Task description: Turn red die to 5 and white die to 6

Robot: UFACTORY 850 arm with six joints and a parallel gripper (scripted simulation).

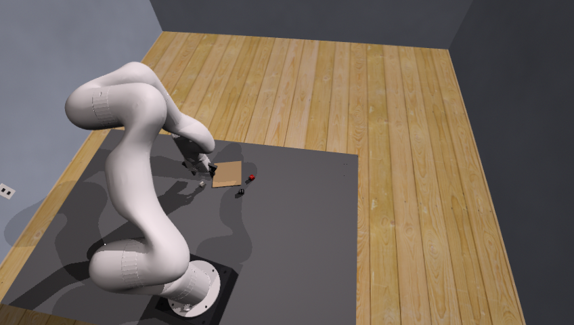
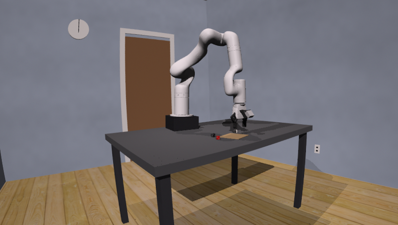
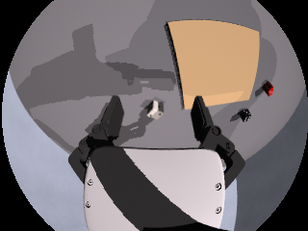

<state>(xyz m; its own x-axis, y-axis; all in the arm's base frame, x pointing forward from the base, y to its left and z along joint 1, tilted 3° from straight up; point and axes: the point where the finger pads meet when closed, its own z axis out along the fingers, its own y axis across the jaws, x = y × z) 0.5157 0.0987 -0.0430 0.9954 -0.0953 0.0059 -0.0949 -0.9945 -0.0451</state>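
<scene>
Now: the white die 4 cm behind my hand, 1 cm to the left of it and 4 cm below it. Round my hand: red die (1 cm ahead, 23 cm to the right, 4 cm below); tan mat (3 cm ahead, 10 cm to the right, 5 cm below); black die (7 cm behind, 19 cm to the right, 4 cm below).
</scene>
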